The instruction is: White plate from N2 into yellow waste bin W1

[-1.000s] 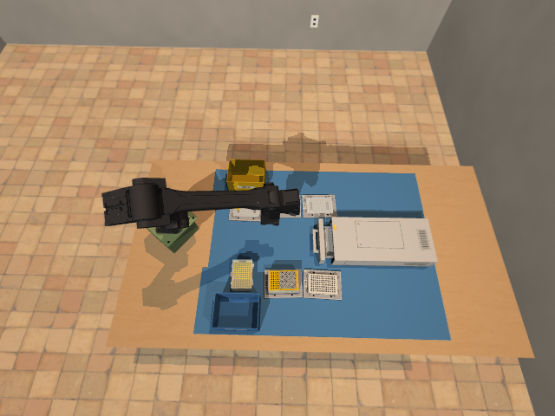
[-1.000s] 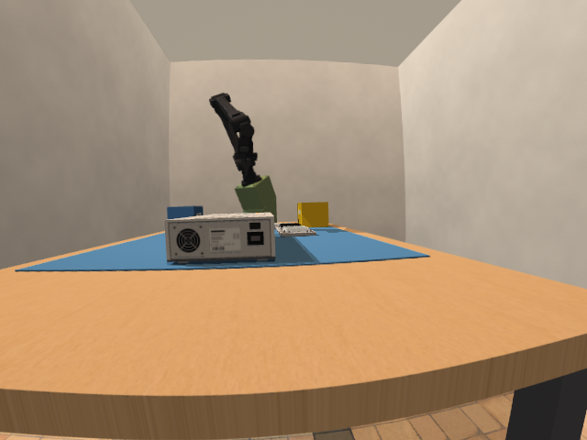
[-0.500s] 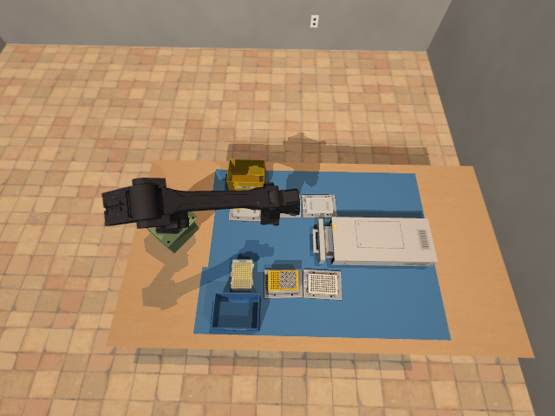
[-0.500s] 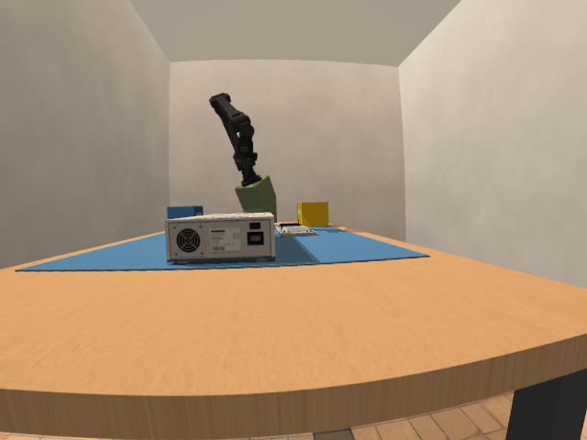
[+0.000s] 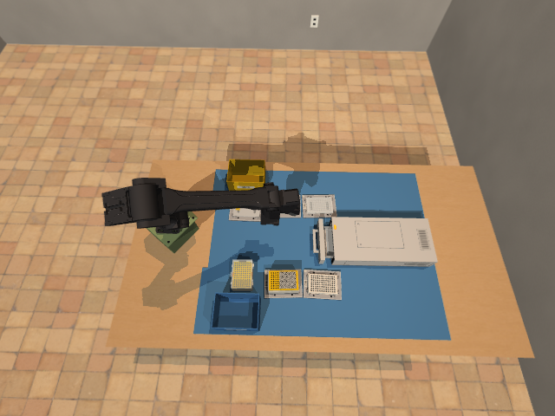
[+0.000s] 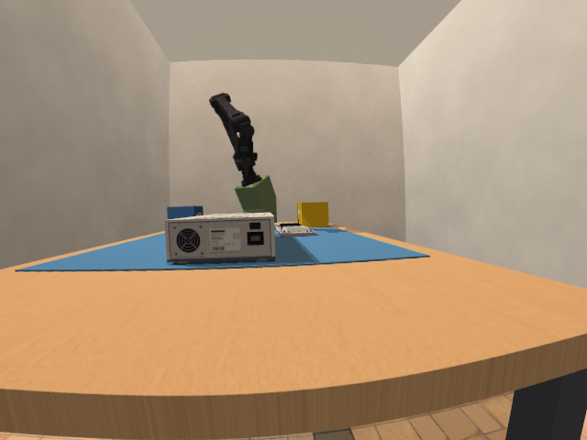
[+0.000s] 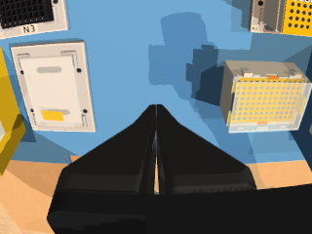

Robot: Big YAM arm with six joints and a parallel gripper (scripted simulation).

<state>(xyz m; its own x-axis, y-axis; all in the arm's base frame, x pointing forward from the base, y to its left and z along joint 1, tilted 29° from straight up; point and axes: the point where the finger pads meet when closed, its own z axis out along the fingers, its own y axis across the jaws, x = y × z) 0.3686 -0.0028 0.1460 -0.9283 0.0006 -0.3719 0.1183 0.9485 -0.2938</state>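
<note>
Now: the white plate 20 cm ahead of my hand, 22 cm to the right of it and 24 cm below it. Round my hand: black plate 8 cm ahead, 18 cm to the left, 24 cm below; yellow waste bin 9 cm behind, 33 cm to the left, 22 cm below; blue bin 17 cm behind, 30 cm to the right, 22 cm below.
</note>
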